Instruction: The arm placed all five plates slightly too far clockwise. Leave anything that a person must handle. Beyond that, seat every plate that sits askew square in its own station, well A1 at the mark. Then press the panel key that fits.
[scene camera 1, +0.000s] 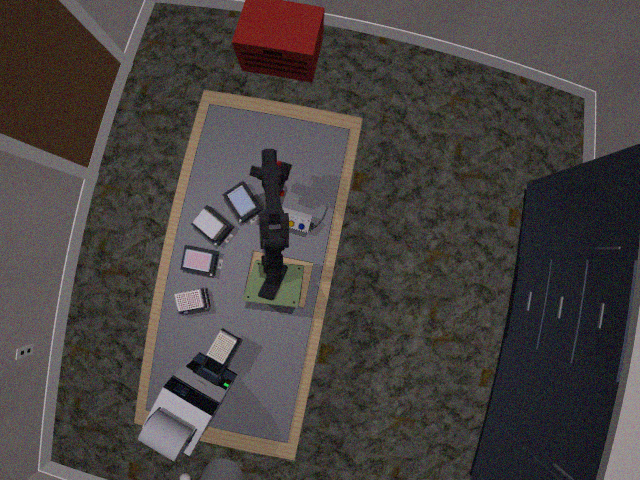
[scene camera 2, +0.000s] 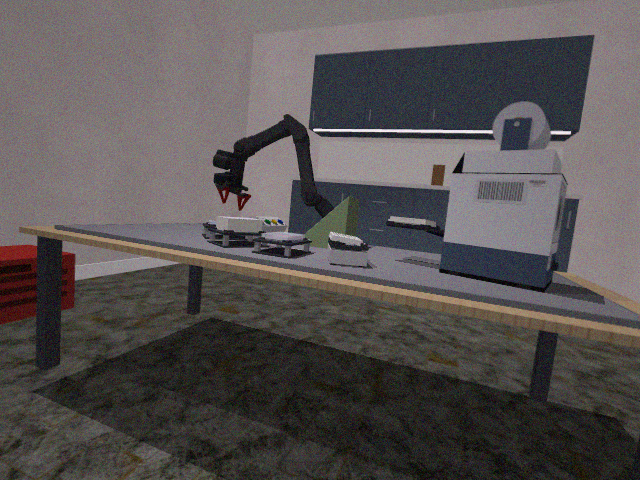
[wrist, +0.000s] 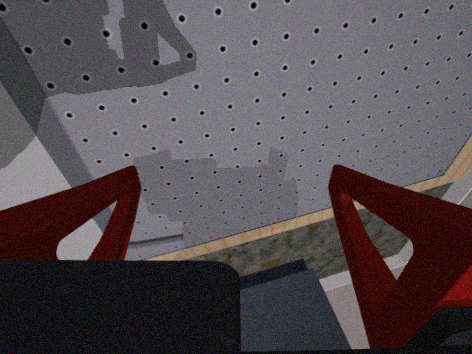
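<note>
My gripper is open and empty, above the table beyond the plate stations. A bluish plate, a white plate and a pink plate are on dark stations in an arc. A red-dotted plate looks tilted on its station. A cream plate is on the labelling machine's extended holder. The panel shows yellow and blue keys; a green key shows in the second scene view. The well A1 marks are too small to read.
The white labelling machine stands at one table end. The arm rises from a green mount. A cable curves from the panel. A red cabinet stands on the floor past the other end.
</note>
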